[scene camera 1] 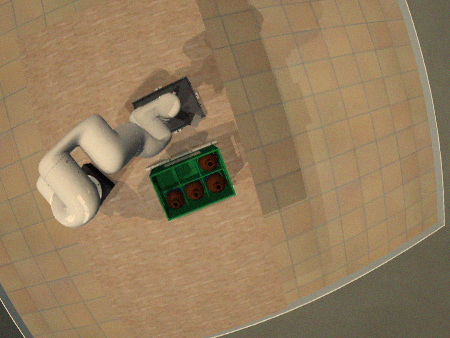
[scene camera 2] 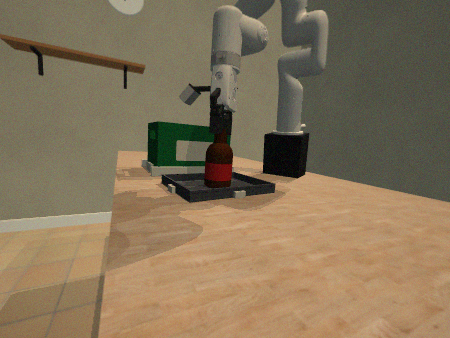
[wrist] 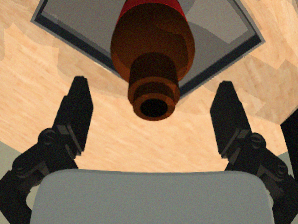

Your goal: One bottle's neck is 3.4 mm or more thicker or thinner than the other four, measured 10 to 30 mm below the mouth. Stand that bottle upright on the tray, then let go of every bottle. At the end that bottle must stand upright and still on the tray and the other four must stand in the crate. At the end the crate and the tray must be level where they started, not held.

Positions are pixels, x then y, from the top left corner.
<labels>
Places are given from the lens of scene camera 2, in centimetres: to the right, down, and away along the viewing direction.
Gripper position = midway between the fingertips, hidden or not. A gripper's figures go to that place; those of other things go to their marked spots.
my gripper [scene camera 2: 220, 134]: -1, -9, 56
crate [scene camera 2: 171, 144]: -18, -8, 70
</labels>
